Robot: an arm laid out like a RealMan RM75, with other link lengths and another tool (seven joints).
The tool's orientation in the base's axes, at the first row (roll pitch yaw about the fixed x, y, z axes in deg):
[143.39, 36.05, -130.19]
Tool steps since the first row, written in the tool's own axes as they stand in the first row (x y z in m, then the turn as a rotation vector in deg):
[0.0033, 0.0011, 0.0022, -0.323, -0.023, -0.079]
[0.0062, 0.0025, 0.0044, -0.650, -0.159, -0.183]
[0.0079, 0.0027, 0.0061, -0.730, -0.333, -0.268]
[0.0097, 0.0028, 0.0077, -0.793, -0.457, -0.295]
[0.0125, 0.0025, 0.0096, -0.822, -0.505, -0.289]
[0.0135, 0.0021, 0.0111, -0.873, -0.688, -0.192]
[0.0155, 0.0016, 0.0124, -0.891, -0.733, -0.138]
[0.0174, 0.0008, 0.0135, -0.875, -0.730, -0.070]
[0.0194, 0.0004, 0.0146, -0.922, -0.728, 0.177]
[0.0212, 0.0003, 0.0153, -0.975, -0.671, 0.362]
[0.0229, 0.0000, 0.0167, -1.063, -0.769, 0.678]
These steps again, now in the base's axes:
[-0.0030, -0.0001, -0.0028, 0.200, 0.135, 0.230]
[-0.0060, 0.0001, -0.0053, 0.500, 0.225, 0.425]
[-0.0073, 0.0003, -0.0073, 0.701, 0.168, 0.443]
[-0.0086, 0.0005, -0.0094, 0.842, 0.156, 0.438]
[-0.0101, 0.0001, -0.0124, 0.896, 0.166, 0.428]
[-0.0105, 0.0005, -0.0141, 1.062, 0.224, 0.307]
[-0.0113, 0.0001, -0.0164, 1.101, 0.264, 0.260]
[-0.0118, -0.0005, -0.0186, 1.080, 0.306, 0.208]
[-0.0127, -0.0010, -0.0207, 1.066, 0.520, 0.077]
[-0.0136, -0.0016, -0.0223, 1.018, 0.704, 0.015]
[-0.0145, -0.0017, -0.0243, 1.098, 0.970, -0.185]

